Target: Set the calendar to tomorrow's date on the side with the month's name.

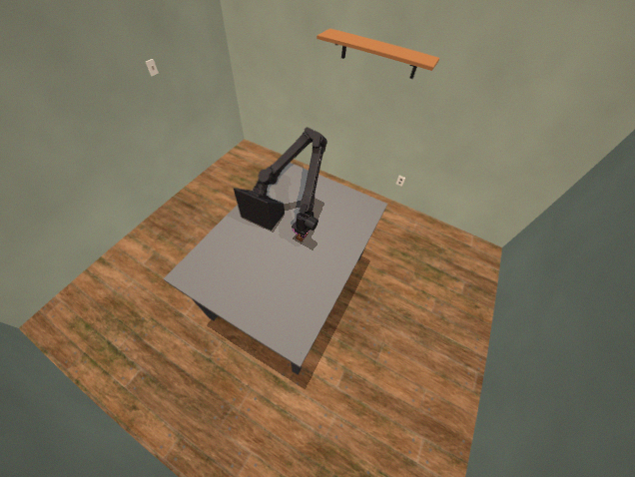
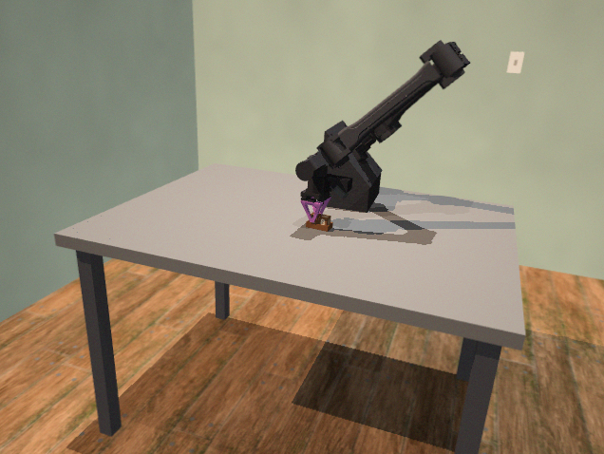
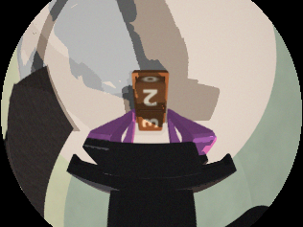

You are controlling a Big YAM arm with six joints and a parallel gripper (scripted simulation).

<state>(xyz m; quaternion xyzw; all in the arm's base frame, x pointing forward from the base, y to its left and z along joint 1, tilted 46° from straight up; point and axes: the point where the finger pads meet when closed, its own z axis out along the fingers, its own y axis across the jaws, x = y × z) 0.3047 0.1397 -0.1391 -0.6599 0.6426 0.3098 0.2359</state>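
Right now the small brown calendar tray is 20 mm to the left of my hand and 20 mm below it.
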